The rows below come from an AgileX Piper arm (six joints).
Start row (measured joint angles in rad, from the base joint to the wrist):
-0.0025 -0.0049 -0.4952 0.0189 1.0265 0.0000
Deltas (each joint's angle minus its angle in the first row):
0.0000 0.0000 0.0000 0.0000 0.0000 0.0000
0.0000 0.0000 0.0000 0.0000 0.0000 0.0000
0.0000 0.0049 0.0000 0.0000 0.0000 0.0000
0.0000 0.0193 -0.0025 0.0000 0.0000 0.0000
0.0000 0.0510 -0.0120 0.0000 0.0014 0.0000
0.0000 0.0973 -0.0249 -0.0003 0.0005 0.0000
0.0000 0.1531 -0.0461 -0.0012 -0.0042 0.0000
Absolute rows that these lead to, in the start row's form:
-0.0025 -0.0049 -0.4952 0.0189 1.0265 0.0000
-0.0025 -0.0049 -0.4952 0.0189 1.0265 0.0000
-0.0025 0.0000 -0.4952 0.0189 1.0265 0.0000
-0.0025 0.0144 -0.4977 0.0189 1.0265 0.0000
-0.0025 0.0461 -0.5072 0.0189 1.0279 0.0000
-0.0025 0.0924 -0.5201 0.0186 1.0270 0.0000
-0.0025 0.1482 -0.5413 0.0177 1.0223 0.0000

